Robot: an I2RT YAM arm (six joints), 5 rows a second.
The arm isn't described. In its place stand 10 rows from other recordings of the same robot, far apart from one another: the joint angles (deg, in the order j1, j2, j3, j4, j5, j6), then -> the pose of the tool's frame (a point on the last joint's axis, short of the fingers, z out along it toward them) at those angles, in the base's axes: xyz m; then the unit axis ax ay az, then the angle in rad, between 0 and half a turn.
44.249, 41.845, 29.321, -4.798, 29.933, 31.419 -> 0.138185 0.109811 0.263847 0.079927 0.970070 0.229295 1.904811
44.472, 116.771, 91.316, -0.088, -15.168, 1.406 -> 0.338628 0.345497 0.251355 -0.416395 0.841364 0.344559 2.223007
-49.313, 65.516, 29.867, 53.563, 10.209, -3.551 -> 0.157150 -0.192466 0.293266 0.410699 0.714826 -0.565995 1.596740
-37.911, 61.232, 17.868, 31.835, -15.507, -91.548 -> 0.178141 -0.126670 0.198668 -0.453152 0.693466 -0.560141 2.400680
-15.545, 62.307, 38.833, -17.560, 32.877, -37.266 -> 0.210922 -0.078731 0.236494 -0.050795 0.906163 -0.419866 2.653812
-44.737, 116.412, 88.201, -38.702, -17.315, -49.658 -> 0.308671 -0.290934 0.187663 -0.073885 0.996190 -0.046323 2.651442
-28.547, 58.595, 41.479, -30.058, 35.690, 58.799 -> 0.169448 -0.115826 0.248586 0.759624 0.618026 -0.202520 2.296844
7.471, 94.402, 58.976, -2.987, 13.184, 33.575 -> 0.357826 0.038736 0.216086 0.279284 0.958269 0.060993 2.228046
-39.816, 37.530, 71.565, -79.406, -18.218, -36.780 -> 0.050009 -0.027199 0.384443 -0.038888 0.991113 -0.127212 2.351199
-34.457, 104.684, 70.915, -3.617, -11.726, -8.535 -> 0.342514 -0.226250 0.216478 0.173955 0.981062 -0.085194 2.222030
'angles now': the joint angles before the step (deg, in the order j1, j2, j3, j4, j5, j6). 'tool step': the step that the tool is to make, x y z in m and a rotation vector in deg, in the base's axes. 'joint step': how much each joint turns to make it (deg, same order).
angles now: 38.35, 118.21, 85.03, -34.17, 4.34, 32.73
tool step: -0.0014, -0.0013, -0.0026, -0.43, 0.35, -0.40
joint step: 0.00, -0.02, -0.57, -0.02, 0.26, 0.33
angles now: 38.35, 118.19, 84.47, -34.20, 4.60, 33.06
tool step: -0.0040, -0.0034, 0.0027, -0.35, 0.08, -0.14
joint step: 0.00, -1.19, -1.11, -0.37, 0.26, 0.04
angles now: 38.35, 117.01, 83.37, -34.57, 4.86, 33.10
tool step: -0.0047, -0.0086, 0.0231, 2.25, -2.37, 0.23
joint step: -0.59, -4.49, -1.62, 0.44, -0.61, -0.63
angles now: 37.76, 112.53, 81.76, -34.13, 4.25, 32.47
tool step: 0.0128, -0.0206, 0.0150, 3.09, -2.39, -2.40
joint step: -3.53, -2.40, -0.57, 1.95, -1.49, -0.51
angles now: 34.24, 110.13, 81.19, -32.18, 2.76, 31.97
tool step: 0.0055, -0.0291, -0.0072, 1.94, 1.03, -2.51
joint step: -4.17, -1.86, -4.26, 2.57, -2.72, -0.39
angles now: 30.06, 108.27, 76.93, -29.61, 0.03, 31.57
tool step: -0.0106, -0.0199, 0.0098, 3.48, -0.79, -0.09
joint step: -2.12, -5.22, -4.99, 2.13, -3.32, -0.42
